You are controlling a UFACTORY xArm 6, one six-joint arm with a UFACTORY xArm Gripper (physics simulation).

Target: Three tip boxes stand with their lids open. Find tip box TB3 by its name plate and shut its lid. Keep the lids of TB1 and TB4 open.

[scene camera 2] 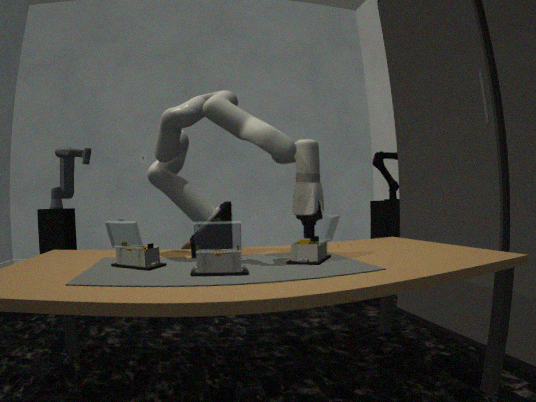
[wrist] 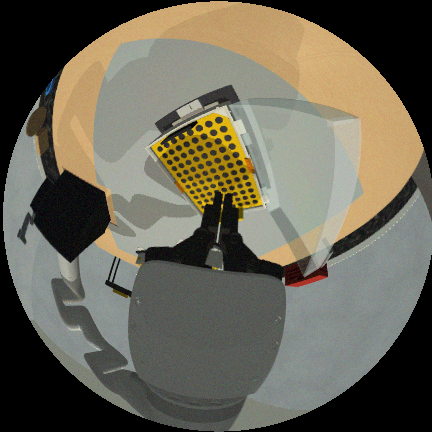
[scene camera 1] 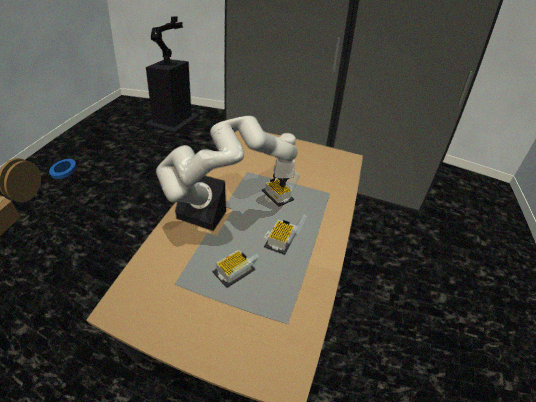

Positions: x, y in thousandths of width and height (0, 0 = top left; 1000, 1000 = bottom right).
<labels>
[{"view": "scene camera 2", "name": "gripper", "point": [577, 593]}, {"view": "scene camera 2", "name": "grey mat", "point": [492, 668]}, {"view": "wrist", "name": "gripper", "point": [515, 466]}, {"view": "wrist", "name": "grey mat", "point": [337, 184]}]
</labels>
